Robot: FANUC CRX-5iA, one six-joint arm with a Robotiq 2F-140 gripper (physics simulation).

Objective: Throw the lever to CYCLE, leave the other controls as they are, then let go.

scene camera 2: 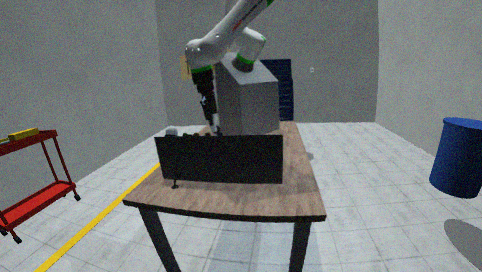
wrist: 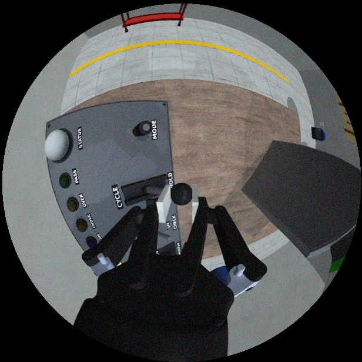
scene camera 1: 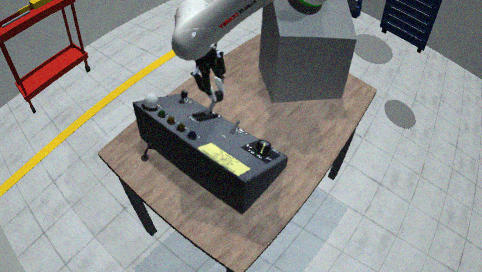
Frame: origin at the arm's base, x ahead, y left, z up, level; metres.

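Seen in the pictures: gripper, fingertip midpoint: (scene camera 2: 215, 129) (scene camera 1: 217, 95); arm's base, link origin: (scene camera 2: 242, 65).
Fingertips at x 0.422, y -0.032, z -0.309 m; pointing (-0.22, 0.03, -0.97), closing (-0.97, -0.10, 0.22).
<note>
Offsets run from my fingertips to a thing's top centre. "*": to the spot under its first point. Level surfaces: height alone.
The lever @(dx +0.038, dy +0.009, dz -0.004 m) (scene camera 1: 213, 106) (wrist: 159, 190) stands in a dark slot on the grey console (scene camera 1: 167, 150) (scene camera 2: 220, 160) (wrist: 110, 150). In the wrist view, the CYCLE label (wrist: 117, 197) is at the slot's left end and the HOLD label (wrist: 170, 180) at its right end. The lever leans toward HOLD, with its round black knob (wrist: 181, 194) past the console's edge. My gripper (scene camera 1: 217, 93) (scene camera 2: 215, 125) (wrist: 181, 192) is shut on the knob, with a pale pad against each side. The lower shaft is partly hidden by a finger.
The MODE switch @(dx +0.077, dy -0.107, dz -0.006 m) (scene camera 1: 184, 96) (wrist: 144, 128), white STATUS dome @(* dx +0.228, dy -0.082, dz +0.067 m) (scene camera 1: 150, 101) (wrist: 57, 145), several small lamps, a small toggle @(dx +0.035, dy +0.130, dz -0.015 m) (scene camera 1: 236, 127) and a rotary knob @(dx +0.029, dy +0.250, dz -0.012 m) (scene camera 1: 263, 146) are on the console. The robot's grey pedestal (scene camera 1: 307, 67) (scene camera 2: 257, 107) stands behind it on the wooden table @(dz -0.147 m) (scene camera 1: 320, 120).
</note>
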